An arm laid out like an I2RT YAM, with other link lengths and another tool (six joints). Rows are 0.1 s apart.
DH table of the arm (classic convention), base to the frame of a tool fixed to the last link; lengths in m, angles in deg. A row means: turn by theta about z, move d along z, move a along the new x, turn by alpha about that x. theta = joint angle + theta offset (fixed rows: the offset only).
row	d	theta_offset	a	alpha
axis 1	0.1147	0	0.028	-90
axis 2	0	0	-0.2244	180
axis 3	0	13.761	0.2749	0
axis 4	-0.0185	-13.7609	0.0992	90
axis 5	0.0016	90	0	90
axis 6	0.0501	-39.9	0.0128	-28
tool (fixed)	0.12	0	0	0
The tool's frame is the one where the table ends.
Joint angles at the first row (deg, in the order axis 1, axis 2, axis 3, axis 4, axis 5, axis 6):
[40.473, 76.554, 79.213, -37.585, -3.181, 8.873]
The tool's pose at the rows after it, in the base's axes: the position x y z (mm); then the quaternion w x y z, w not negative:
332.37, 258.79, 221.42, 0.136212, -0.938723, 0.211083, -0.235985
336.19, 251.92, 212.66, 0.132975, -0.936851, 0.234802, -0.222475
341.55, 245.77, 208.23, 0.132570, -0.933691, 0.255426, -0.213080
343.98, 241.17, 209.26, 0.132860, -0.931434, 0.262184, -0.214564
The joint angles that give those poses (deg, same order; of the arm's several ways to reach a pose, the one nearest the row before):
[39.941, 76.133, 78.158, -37.856, -2.085, 10.011]
[38.666, 76.526, 77.458, -37.709, -2.111, 12.072]
[37.318, 77.078, 77.431, -37.574, -2.293, 13.675]
[36.618, 76.775, 77.276, -37.509, -2.256, 13.800]

